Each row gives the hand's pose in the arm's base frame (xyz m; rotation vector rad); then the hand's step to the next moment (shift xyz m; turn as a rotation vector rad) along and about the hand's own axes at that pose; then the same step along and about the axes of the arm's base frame.
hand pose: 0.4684 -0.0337 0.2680 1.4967 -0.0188 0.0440
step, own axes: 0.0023 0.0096 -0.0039 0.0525 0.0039 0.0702
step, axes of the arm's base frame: 0.0018 0.0046 0.0094 0.0533 -0.0688 0.0112
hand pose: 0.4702 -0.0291 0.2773 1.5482 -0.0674 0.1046
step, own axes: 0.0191 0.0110 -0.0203 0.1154 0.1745 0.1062
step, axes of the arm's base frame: 0.0173 0.0210 0.0126 0.0979 -0.0999 0.1884
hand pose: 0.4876 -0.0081 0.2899 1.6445 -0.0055 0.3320
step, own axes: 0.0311 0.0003 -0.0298 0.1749 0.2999 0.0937
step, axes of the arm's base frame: 0.0234 0.0350 0.0090 0.1271 -0.0896 0.3243
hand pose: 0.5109 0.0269 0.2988 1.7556 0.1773 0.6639
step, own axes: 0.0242 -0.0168 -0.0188 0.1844 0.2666 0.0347
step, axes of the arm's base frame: 0.0139 0.0317 -0.0046 0.1116 -0.0257 0.3052
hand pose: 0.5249 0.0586 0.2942 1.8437 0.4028 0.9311
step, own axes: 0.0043 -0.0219 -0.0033 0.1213 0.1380 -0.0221
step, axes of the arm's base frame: 0.0031 0.0147 -0.0168 0.0445 0.0282 0.1774
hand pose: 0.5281 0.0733 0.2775 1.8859 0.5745 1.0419
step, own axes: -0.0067 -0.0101 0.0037 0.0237 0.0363 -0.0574
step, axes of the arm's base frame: -0.0003 -0.0015 -0.0126 -0.0361 0.0260 0.0565
